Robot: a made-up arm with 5 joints.
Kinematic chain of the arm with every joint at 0, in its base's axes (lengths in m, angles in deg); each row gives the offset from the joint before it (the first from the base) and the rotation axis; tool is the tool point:
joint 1: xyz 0 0 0.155 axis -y
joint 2: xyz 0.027 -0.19 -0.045 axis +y
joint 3: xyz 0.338 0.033 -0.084 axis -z
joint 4: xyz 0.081 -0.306 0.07 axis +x
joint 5: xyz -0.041 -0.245 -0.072 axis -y
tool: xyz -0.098 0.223 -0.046
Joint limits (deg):
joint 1: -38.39..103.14
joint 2: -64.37..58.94
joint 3: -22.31..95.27
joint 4: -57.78..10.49
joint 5: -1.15..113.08
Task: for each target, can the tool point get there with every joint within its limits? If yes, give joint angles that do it. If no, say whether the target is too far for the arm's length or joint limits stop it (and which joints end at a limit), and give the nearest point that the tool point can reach.
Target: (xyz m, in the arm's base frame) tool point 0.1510 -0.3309 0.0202
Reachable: yes | joints 73.12 40.87 64.22 -15.58 49.96
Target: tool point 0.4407 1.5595 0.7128
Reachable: no: too far | nearest point 0.1211 -0.0698 0.2995 | short by 1.711 m
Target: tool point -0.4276 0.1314 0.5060
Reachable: no: joint limits stop it (at a limit: joint 1, joint 2, joint 3) | nearest point -0.1373 -0.1102 0.1986 | short by 0.487 m
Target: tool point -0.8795 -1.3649 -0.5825
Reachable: no: too far | nearest point -0.1948 -0.5796 -0.3735 | short by 1.063 m
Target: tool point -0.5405 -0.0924 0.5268
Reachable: no: joint limits stop it (at a limit: joint 1, joint 3, joint 4, joint 5) | nearest point -0.4695 -0.3900 0.4856 | short by 0.309 m
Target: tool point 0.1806 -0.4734 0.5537
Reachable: yes | joints 66.05 -33.21 -3.98 3.40 46.82
